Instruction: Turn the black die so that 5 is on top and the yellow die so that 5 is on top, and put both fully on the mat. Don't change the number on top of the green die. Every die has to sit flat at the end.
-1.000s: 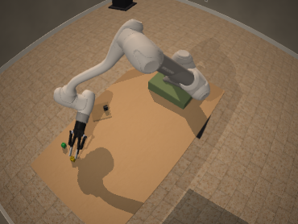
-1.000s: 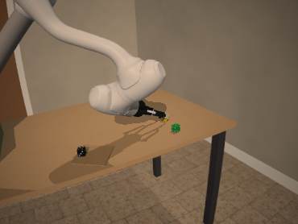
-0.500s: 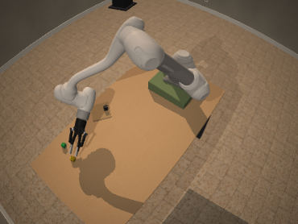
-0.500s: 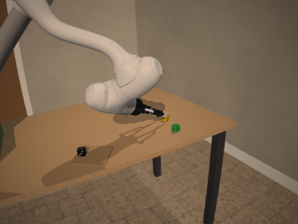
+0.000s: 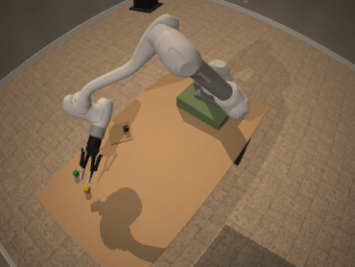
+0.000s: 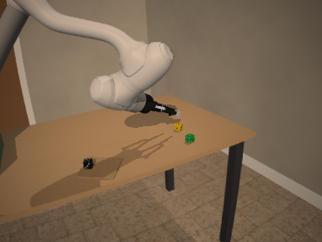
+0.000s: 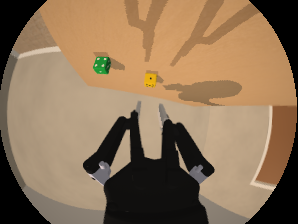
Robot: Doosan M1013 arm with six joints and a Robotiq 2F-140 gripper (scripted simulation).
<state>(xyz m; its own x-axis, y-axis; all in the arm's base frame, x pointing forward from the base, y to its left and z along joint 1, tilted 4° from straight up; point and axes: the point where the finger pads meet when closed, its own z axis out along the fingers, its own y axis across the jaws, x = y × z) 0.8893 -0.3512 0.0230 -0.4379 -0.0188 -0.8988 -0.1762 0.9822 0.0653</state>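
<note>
Right now the yellow die is 50 mm ahead of my hand and 90 mm below it. Also, from my hand: black die: 420 mm behind, 10 mm to the right, 90 mm below; then mat: 380 mm behind, 40 mm to the right, 100 mm below; then green die: 120 mm to the right, 90 mm below.
</note>
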